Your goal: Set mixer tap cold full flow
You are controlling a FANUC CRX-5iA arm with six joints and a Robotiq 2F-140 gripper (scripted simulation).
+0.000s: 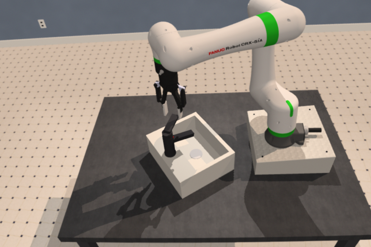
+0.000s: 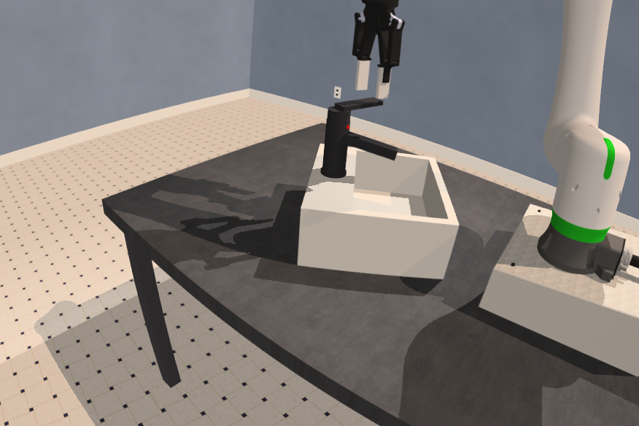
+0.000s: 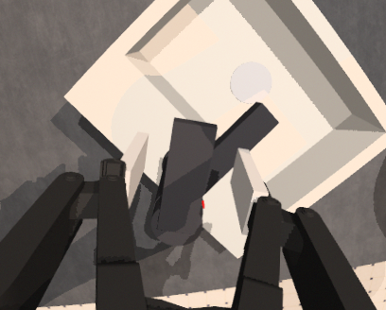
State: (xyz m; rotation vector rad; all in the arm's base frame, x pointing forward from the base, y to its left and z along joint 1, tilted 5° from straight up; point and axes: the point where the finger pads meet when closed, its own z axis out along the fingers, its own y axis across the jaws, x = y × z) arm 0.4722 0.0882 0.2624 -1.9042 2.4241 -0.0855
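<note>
The lever lies 10 mm ahead of my hand, 30 mm to the left of it and 50 mm below it. Also, from my hand: white basin 70 mm behind, 290 mm below; then black mixer tap 10 mm ahead, 50 mm to the left, 100 mm below.
</note>
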